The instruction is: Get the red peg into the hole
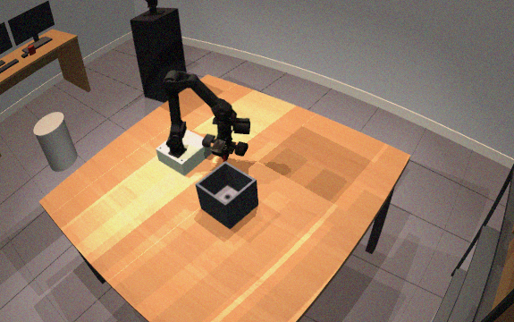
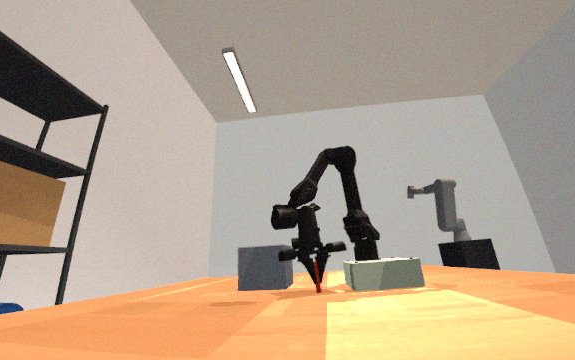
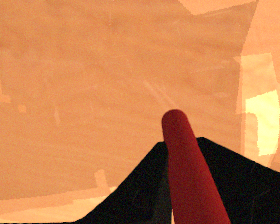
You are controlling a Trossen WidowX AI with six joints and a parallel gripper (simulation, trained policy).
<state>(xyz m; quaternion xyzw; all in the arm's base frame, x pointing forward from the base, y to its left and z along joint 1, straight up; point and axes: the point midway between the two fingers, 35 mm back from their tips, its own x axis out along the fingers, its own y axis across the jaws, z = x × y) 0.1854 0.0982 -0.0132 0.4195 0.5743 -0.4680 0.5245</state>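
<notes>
My gripper tip is now 200 mm to the left of the pale plate, 150 mm short of it and 20 mm below it. Round my gripper tip: red peg: 20 mm above.
</notes>
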